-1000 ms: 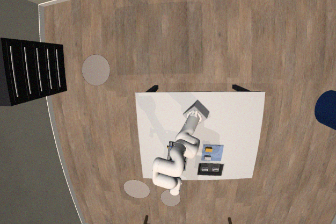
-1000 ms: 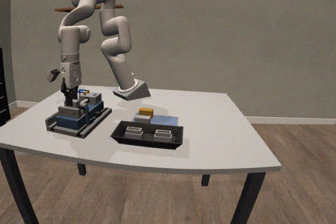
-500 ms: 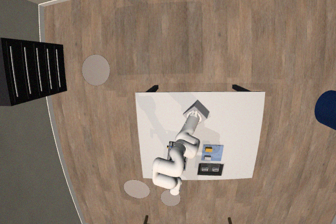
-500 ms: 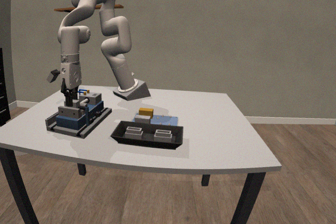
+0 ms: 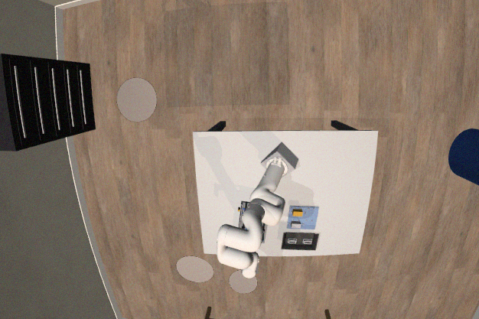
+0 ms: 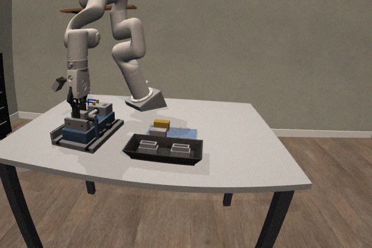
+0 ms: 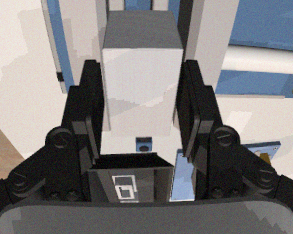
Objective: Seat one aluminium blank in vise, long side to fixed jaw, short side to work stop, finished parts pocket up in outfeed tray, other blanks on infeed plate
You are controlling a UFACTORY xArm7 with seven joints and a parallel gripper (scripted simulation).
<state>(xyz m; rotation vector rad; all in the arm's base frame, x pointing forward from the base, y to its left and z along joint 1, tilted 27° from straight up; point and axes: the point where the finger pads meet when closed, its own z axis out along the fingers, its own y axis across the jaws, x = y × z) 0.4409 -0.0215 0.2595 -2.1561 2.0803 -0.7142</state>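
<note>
My gripper is now 20 mm above the aluminium blank. The rest, counted from my hand: brass blank: 270 mm to the left, 190 mm behind, 100 mm below.
</note>
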